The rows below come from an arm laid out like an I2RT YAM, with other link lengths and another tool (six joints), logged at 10 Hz.
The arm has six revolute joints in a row. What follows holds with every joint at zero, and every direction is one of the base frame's. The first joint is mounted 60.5 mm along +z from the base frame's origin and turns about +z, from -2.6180 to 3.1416 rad. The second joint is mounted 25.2 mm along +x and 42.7 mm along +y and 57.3 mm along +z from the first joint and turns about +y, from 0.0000 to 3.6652 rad. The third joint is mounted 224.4 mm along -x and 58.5 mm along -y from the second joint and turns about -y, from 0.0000 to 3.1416 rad. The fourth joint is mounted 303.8 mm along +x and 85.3 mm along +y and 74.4 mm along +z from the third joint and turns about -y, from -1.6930 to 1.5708 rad. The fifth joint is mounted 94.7 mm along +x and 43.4 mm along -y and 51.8 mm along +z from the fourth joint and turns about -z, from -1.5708 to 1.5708 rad. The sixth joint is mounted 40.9 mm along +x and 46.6 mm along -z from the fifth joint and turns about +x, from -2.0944 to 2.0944 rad. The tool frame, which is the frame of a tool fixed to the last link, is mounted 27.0 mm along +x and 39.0 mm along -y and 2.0 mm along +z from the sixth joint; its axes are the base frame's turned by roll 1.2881, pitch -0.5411 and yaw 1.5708 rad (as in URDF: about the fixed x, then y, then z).
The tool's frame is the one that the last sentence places.
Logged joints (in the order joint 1, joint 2, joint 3, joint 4, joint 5, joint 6), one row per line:
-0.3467 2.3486 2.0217 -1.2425 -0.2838 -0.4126
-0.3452 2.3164 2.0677 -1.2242 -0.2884 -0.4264
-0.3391 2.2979 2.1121 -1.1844 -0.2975 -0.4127
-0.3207 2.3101 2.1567 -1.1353 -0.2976 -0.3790
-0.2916 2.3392 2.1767 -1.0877 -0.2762 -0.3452
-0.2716 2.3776 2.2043 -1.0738 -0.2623 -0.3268
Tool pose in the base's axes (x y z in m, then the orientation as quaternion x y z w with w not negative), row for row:
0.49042 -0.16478 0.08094 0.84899 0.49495 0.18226 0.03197
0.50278 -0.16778 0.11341 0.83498 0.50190 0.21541 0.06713
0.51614 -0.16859 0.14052 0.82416 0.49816 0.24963 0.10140
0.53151 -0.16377 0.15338 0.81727 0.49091 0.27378 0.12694
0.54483 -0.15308 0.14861 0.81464 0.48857 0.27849 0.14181
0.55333 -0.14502 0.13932 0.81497 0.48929 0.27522 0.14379
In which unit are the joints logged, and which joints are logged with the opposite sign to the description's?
The joints are logged in radians. Opposite sign: none.
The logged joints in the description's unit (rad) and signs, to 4 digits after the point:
-0.3467 2.3486 2.0217 -1.2425 -0.2838 -0.4126
-0.3452 2.3164 2.0677 -1.2242 -0.2884 -0.4264
-0.3391 2.2979 2.1121 -1.1844 -0.2975 -0.4127
-0.3207 2.3101 2.1567 -1.1353 -0.2976 -0.3790
-0.2916 2.3392 2.1767 -1.0877 -0.2762 -0.3452
-0.2716 2.3776 2.2043 -1.0738 -0.2623 -0.3268

